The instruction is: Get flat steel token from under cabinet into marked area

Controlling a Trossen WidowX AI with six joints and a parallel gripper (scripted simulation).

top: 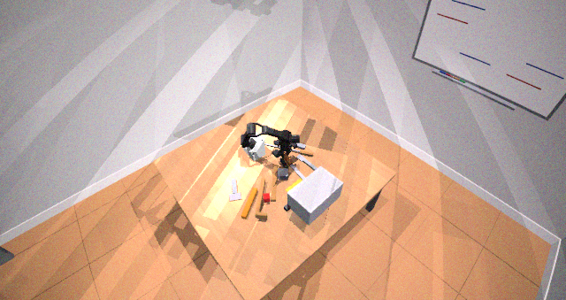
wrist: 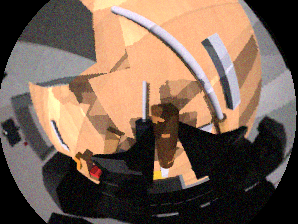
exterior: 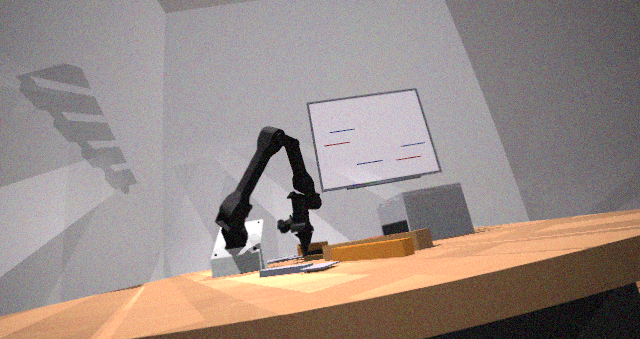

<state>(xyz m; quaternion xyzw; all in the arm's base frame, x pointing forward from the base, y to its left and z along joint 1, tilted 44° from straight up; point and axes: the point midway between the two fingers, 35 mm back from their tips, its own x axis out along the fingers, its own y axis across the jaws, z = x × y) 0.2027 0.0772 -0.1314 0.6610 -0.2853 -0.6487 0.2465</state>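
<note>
My gripper tip is now 110 mm to the left of the grey block, 110 mm short of it and 10 mm above it. Also, from my gripper tip: thin wooden stick: 190 mm to the right, 120 mm ahead, 20 mm below; red block: 310 mm to the right, 200 mm ahead; grey bar: 150 mm to the left, 60 mm behind, 10 mm below.
</note>
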